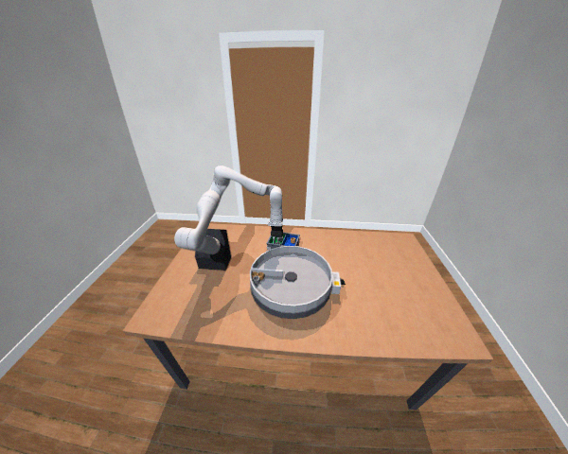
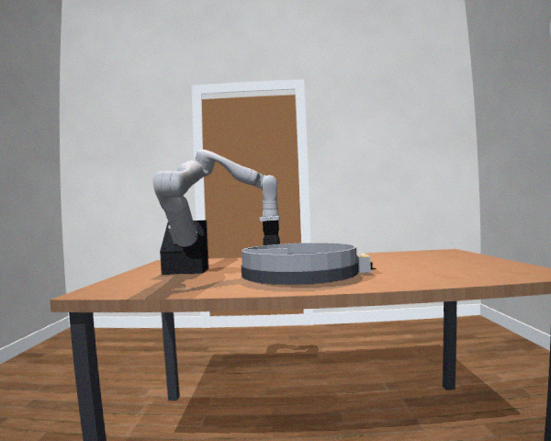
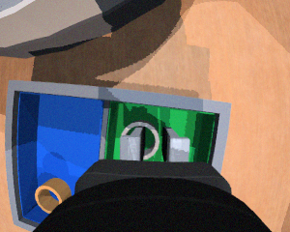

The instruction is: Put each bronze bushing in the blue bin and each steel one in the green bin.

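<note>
The blue bin is 40 mm ahead of my hand, 30 mm to the left of it and 10 mm below it. Also, from my hand: grey turntable: 120 mm ahead, 310 mm to the right, 20 mm above.
</note>
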